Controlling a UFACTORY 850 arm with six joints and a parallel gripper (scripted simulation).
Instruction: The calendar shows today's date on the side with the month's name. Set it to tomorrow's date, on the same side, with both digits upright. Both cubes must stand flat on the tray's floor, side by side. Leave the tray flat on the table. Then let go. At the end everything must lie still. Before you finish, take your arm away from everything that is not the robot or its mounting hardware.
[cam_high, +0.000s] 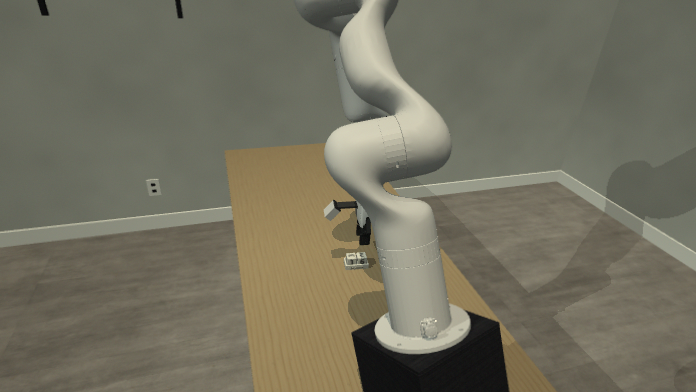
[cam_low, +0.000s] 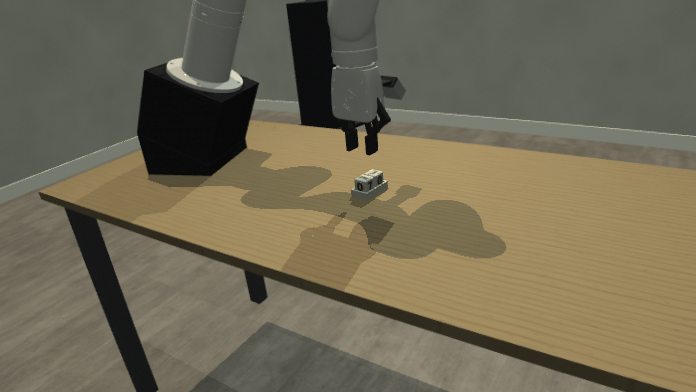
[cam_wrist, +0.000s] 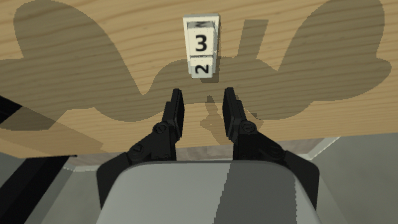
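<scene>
Now: the small calendar tray 20 mm to the left of my hand and 110 mm below it.
</scene>
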